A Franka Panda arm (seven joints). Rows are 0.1 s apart.
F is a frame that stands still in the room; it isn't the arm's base.
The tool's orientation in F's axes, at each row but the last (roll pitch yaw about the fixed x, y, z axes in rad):
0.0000, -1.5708, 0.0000
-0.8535, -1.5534, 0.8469
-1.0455, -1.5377, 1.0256
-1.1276, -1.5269, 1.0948
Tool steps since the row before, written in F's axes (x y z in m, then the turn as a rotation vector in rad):
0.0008, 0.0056, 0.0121, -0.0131, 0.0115, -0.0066
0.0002, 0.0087, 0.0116, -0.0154, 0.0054, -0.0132
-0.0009, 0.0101, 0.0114, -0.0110, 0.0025, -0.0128
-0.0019, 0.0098, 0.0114, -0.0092, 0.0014, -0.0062
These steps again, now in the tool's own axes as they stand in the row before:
0.0121, 0.0056, -0.0008, -0.0066, 0.0115, 0.0131
0.0117, 0.0085, 0.0000, -0.0133, 0.0055, 0.0153
0.0117, 0.0097, 0.0013, -0.0129, 0.0026, 0.0108
0.0117, 0.0093, 0.0024, -0.0063, 0.0013, 0.0091

